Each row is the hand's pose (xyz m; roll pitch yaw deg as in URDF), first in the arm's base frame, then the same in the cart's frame.
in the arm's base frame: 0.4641 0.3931 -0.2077 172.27 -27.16 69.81
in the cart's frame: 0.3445 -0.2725 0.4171 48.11 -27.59 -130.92
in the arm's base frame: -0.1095 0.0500 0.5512 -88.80 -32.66 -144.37
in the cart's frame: 0.5435 -0.8358 -0.3988 -50.46 66.48 -49.27
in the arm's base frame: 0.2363 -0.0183 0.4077 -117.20 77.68 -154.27
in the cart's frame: 0.7186 -0.7392 -0.0750 58.09 -1.10 97.22
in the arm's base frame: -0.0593 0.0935 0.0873 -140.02 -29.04 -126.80
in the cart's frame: 0.4583 -0.4067 -0.2308 -70.76 56.22 -24.56
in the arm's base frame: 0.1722 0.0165 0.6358 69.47 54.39 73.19
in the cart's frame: 0.6941 -0.9559 -0.1740 3.86 -32.31 131.29
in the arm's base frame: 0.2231 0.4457 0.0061 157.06 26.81 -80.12
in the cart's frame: 0.2339 -0.4505 0.1668 -96.03 3.52 36.88
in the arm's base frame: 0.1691 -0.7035 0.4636 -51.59 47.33 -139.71
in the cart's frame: 1.3260 -0.6342 -0.3867 107.17 26.86 83.64
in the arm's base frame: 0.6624 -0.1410 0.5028 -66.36 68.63 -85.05
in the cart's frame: 1.0074 -0.8736 0.2477 43.24 -6.78 77.59
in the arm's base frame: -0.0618 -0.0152 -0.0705 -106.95 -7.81 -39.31
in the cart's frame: 0.5345 -0.2309 -0.2343 2.30 -26.59 -7.72
